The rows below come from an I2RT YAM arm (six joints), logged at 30 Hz.
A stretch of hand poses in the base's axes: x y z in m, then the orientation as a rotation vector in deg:
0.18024 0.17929 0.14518 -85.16 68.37 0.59
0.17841 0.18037 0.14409 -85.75 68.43 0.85
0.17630 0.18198 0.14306 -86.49 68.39 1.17
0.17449 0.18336 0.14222 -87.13 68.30 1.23
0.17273 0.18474 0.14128 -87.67 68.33 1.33
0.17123 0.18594 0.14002 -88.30 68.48 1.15
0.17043 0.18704 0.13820 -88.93 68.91 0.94
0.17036 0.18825 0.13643 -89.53 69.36 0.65
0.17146 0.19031 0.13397 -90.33 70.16 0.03
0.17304 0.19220 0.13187 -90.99 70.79 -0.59
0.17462 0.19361 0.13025 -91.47 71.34 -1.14
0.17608 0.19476 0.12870 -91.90 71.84 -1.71
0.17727 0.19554 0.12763 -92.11 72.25 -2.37
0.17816 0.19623 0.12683 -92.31 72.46 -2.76
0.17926 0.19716 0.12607 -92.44 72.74 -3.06
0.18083 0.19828 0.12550 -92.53 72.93 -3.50
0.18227 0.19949 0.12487 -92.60 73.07 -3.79
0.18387 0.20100 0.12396 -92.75 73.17 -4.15
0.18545 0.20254 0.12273 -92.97 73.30 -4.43
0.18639 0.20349 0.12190 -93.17 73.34 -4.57
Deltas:
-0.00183 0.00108 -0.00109 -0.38 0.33 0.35
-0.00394 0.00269 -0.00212 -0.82 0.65 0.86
-0.00575 0.00407 -0.00296 -1.29 0.78 1.21
-0.00751 0.00545 -0.00390 -1.69 0.99 1.48
-0.00901 0.00665 -0.00516 -2.31 1.15 1.58
-0.00981 0.00775 -0.00698 -3.01 1.49 1.52
-0.00988 0.00896 -0.00875 -3.73 1.79 1.39
-0.00878 0.01102 -0.01121 -4.83 2.21 1.01
-0.00720 0.01291 -0.01331 -5.78 2.48 0.65
-0.00562 0.01432 -0.01493 -6.54 2.69 0.30
-0.00416 0.01547 -0.01648 -7.26 2.84 -0.06
-0.00297 0.01625 -0.01755 -7.81 2.83 -0.51
-0.00208 0.01694 -0.01835 -8.19 2.82 -0.72
-0.00098 0.01787 -0.01911 -8.50 2.89 -0.96
0.00059 0.01899 -0.01968 -8.81 2.81 -1.23
0.00203 0.02020 -0.02031 -9.03 2.77 -1.42
0.00363 0.02171 -0.02122 -9.33 2.70 -1.58
0.00521 0.02325 -0.02245 -9.66 2.70 -1.68
0.00615 0.02420 -0.02328 -9.89 2.70 -1.69

